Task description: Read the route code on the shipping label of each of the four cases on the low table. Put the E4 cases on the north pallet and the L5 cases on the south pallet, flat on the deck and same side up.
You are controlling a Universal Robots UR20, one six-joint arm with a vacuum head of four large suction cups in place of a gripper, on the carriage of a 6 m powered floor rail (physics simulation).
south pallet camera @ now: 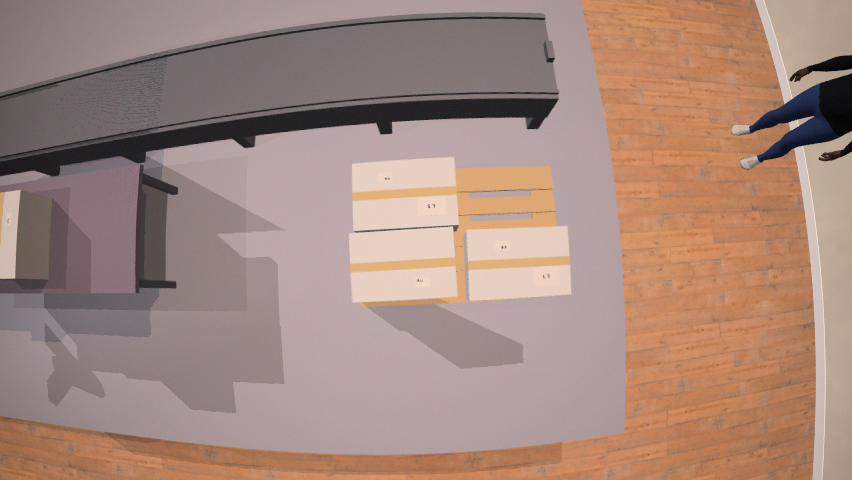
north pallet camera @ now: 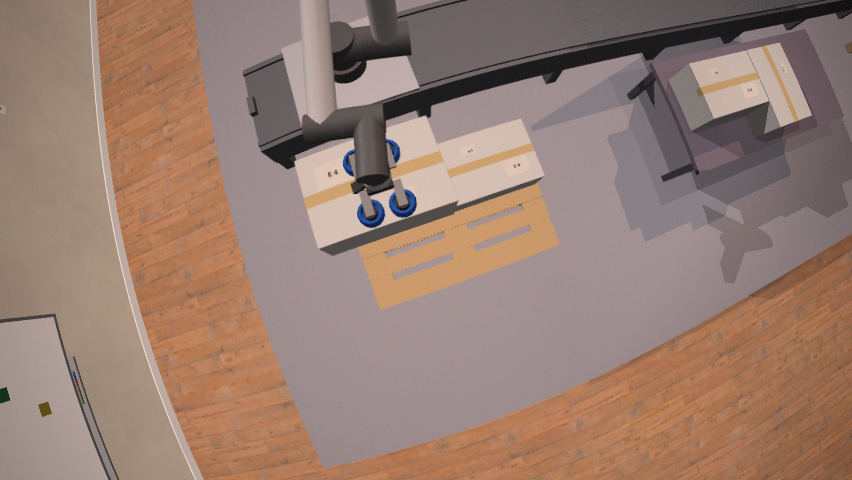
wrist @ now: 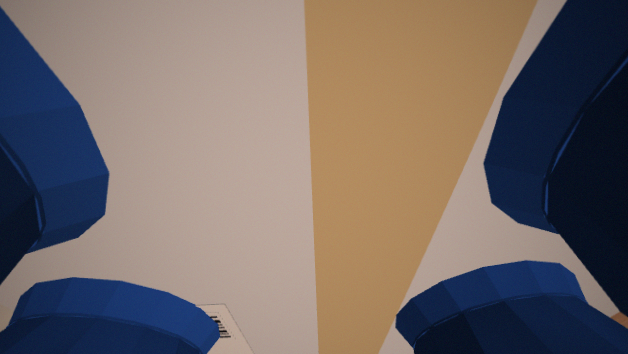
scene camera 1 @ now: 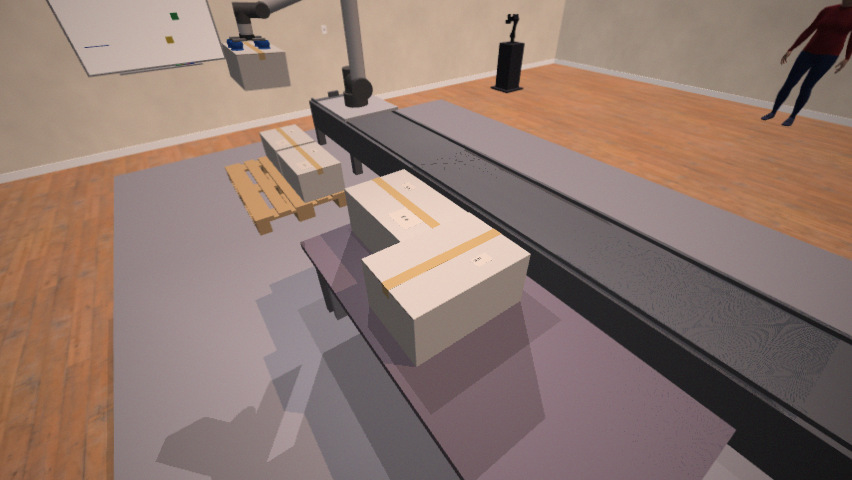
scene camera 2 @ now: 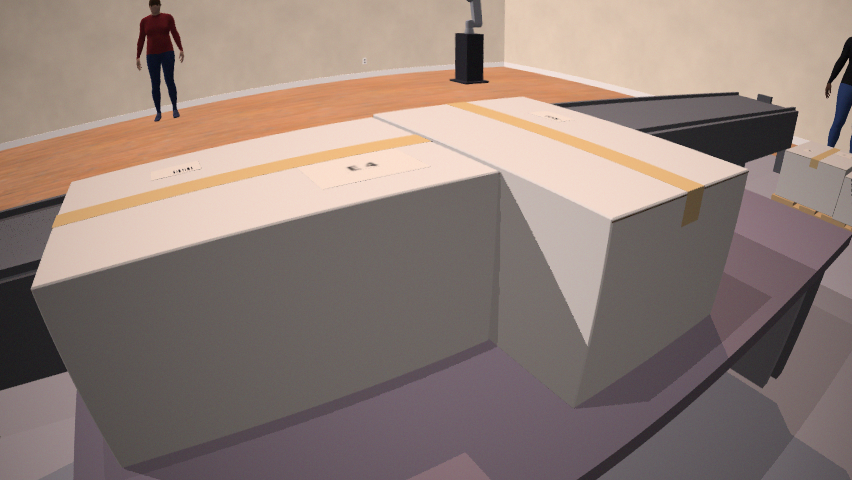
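Seen in the pictures: hand at its tool point: (wrist: 305, 217); arm's base at its link origin: (scene camera 1: 356, 104).
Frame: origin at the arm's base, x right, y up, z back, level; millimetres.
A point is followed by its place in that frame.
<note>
My vacuum gripper (scene camera 1: 248, 44) @[x 10, y 611, z -899 mm] (north pallet camera: 379, 182) @[x 10, y 611, z -899 mm] is shut on an E4 case (scene camera 1: 262, 70) @[x -249, y 499, z -899 mm] (north pallet camera: 315, 208) @[x 275, y 639, z -901 mm] (wrist: 215, 150) @[x 58, y 635, z -920 mm], held level high above the north pallet (scene camera 1: 241, 181) @[x -135, y -426, z -1333 mm] (north pallet camera: 465, 262) @[x -288, y -425, z -1298 mm], label up. Two cases stand on that pallet: one reads E4 (north pallet camera: 488, 175) @[x -557, y -160, z -880 mm]; the other (scene camera 1: 286, 135) @[x 18, y -159, z -786 mm] is hidden under the held case in the north pallet view. On the low table (scene camera 1: 626, 381) @[x -3409, y -40, z -628 mm] (scene camera 2: 417, 411) @[x -2371, y -40, z -1094 mm], a case reading E4 (scene camera 2: 256, 262) @[x -2222, y 192, z -1021 mm] (north pallet camera: 715, 92) @[x -2086, y 230, z -867 mm] touches a second case (scene camera 1: 447, 292) @[x -2887, y 237, z -1045 mm] (scene camera 2: 649, 268) @[x -2643, y 145, z -1209 mm], whose visible small label shows no readable route code. The south pallet (south pallet camera: 506, 177) @[x -5973, y -426, z -667 mm] bears three cases; two read L5 (south pallet camera: 405, 178) @[x -5376, y -149, z -716 mm] (south pallet camera: 517, 280) @[x -5943, y -147, z -1293 mm].
The third case (south pallet camera: 403, 250) @[x -5348, y -174, z -1101 mm] on the south pallet shows a small label without a readable code. The long dark rail (scene camera 1: 596, 238) (south pallet camera: 357, 65) runs beside the table and pallets. A person in red (scene camera 1: 822, 47) (scene camera 2: 159, 41) and one in black (south pallet camera: 834, 107) stand far off.
</note>
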